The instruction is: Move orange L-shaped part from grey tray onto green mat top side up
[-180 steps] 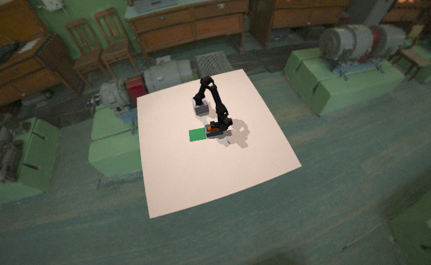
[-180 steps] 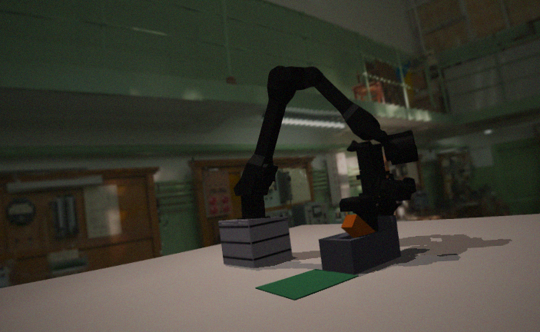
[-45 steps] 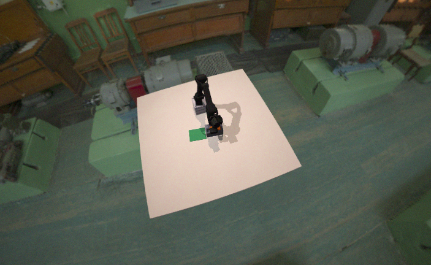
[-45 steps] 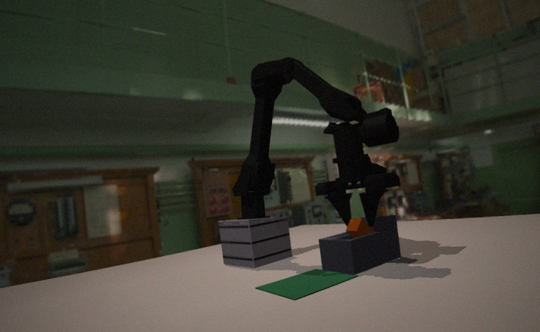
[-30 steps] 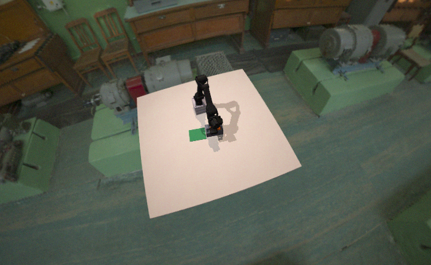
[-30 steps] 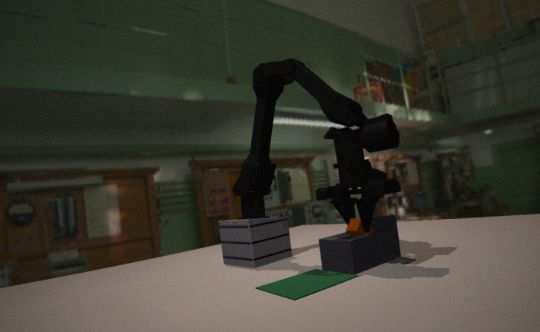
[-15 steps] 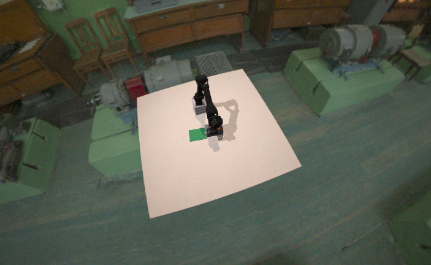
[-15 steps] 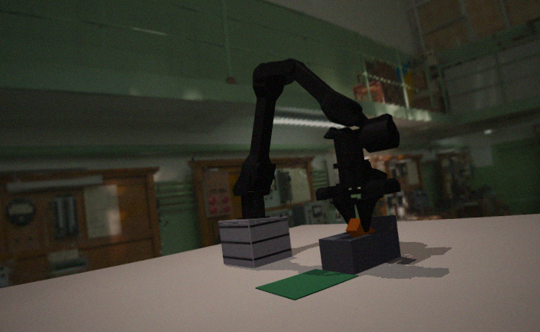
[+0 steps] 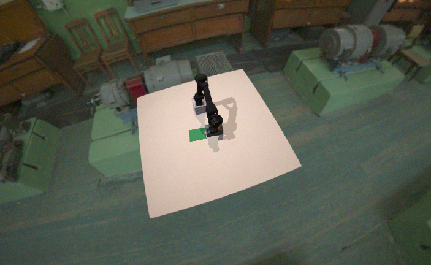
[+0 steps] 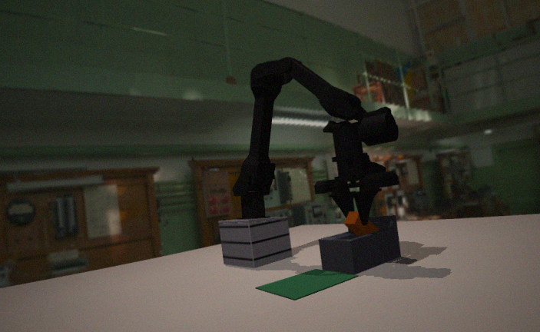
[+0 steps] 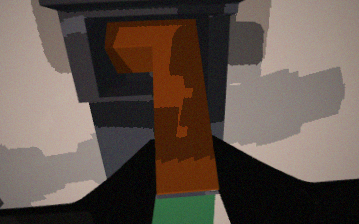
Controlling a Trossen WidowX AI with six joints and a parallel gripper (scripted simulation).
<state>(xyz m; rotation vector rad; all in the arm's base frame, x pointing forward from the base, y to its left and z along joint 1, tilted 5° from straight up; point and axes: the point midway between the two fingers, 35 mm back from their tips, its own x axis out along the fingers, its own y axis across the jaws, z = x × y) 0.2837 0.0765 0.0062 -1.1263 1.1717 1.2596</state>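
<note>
Right now the green mat is 14 cm to the right of my gripper tip, 10 cm below it and 2 cm behind it. Also, from my gripper tip: orange L-shaped part: 3 cm to the left, 3 cm below, 1 cm behind.
</note>
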